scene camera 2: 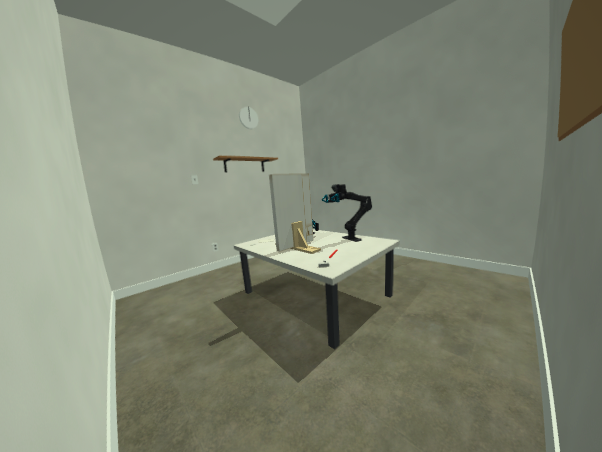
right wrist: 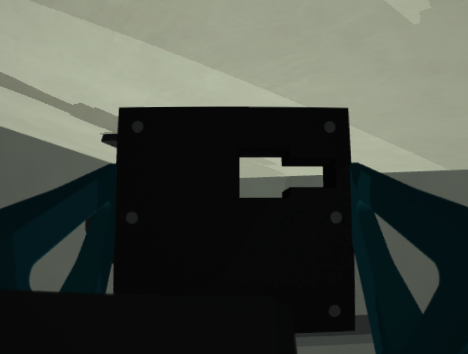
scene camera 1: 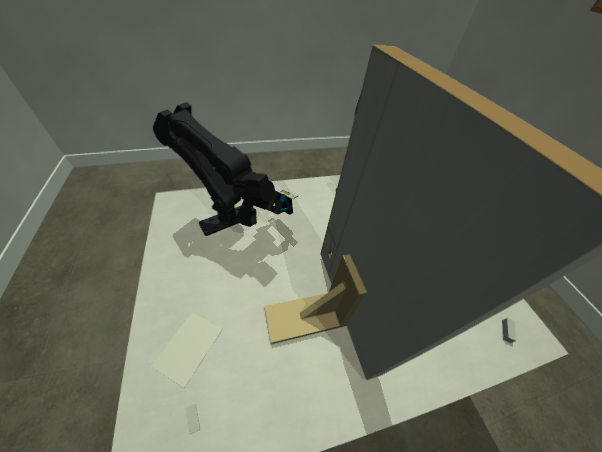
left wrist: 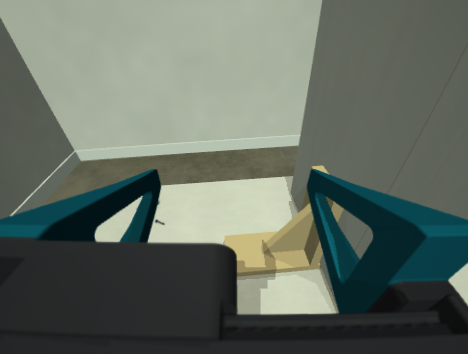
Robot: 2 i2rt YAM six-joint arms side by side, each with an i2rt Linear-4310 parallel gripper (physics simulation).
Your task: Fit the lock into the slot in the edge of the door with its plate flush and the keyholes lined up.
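The grey door (scene camera 1: 465,210) (scene camera 2: 287,210) (left wrist: 380,100) stands upright on the white table, held by a wooden bracket (scene camera 1: 290,320) (scene camera 2: 298,237) (left wrist: 250,250). Its keyhole (scene camera 1: 330,254) shows low on its face near the left edge; I cannot make out the slot. My right gripper (scene camera 1: 286,204) (right wrist: 234,178) is shut on the lock (scene camera 1: 289,194) (right wrist: 200,240), a dark case with a stepped cutout in the right wrist view. It holds the lock in the air, apart from the door. My left gripper (scene camera 2: 325,199) (left wrist: 233,177) is open and empty, high above the table beside the door.
A pale sheet (scene camera 1: 187,350) and a small pale block (scene camera 1: 193,419) lie on the table (scene camera 1: 240,370) at the lower left. A grey block (scene camera 1: 508,330) lies beyond the door. A red stick (scene camera 2: 333,253) lies near the front. A small dark screw (left wrist: 160,222) lies by the left fingertip.
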